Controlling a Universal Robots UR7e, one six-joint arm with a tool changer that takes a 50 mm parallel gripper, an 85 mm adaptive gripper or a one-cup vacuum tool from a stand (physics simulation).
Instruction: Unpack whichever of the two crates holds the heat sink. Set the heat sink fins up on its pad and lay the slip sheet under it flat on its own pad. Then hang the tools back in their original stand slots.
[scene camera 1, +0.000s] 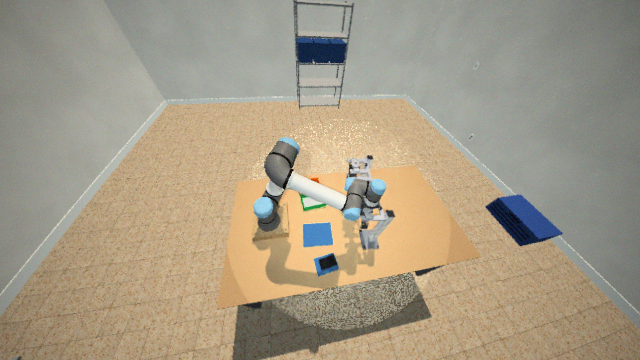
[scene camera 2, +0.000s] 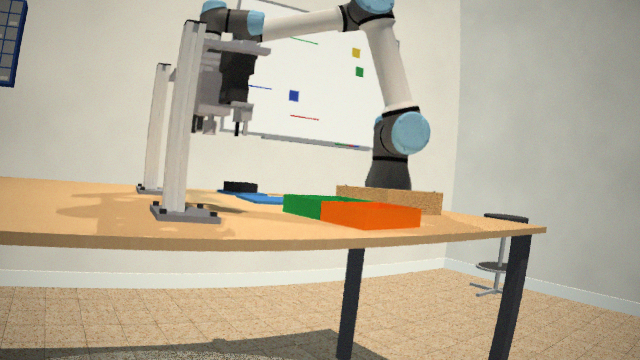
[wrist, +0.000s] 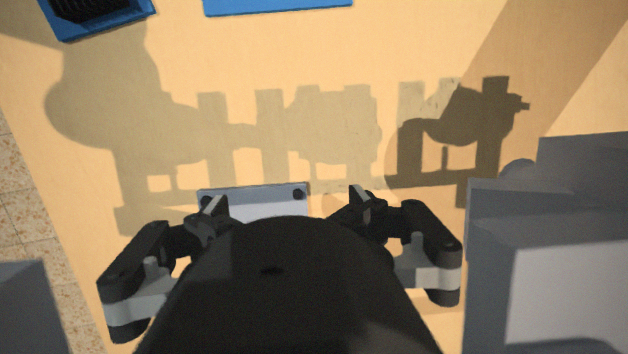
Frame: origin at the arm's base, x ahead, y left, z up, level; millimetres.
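Seen in the pictures: arm's base, origin of its link: (scene camera 1: 269, 221) (scene camera 2: 388, 188).
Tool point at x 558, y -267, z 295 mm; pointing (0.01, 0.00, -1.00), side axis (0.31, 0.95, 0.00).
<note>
Pixels of each thing's top centre, then the offset from my tool point to it. "spot": a spot on its surface instead.
- black heat sink, centre of its top: (scene camera 2: 240, 182) (scene camera 1: 327, 261) dx -268, dy -121, dz -322 mm
- tool, centre of its top: (scene camera 2: 242, 42) (scene camera 1: 355, 163) dx +109, dy +342, dz +3 mm
- orange crate, centre of its top: (scene camera 2: 351, 201) (scene camera 1: 311, 191) dx -184, dy +429, dz -319 mm
- stand's far post, a spot on its surface: (scene camera 2: 156, 130) spot: dx +94, dy -72, dz -182 mm
The black heat sink (scene camera 1: 328, 262) (scene camera 2: 240, 186) (wrist: 90, 7) rests fins up on its small blue pad (scene camera 1: 320, 270) (wrist: 65, 36). The larger blue pad (scene camera 1: 317, 235) (scene camera 2: 260, 198) (wrist: 277, 7) lies beside it; no separate sheet can be told apart on it. My gripper (wrist: 288, 204), the black adaptive one, is open and empty. It is up at the tool stand (scene camera 1: 369, 240) (scene camera 2: 181, 120), with grey stand parts on both sides in the wrist view. Whether it is seated in a slot is hidden. Another tool (scene camera 2: 235, 85) hangs in the nearer part of the stand in scene camera 2.
The green crate (scene camera 1: 313, 207) (scene camera 2: 302, 206) has a pale inside; whether that is a sheet or its floor is unclear. The orange crate (scene camera 1: 314, 179) (scene camera 2: 370, 216) stands against it. The wooden arm base (scene camera 2: 420, 201) is close to both. The stand's far post (scene camera 2: 156, 130) rises behind the near one.
</note>
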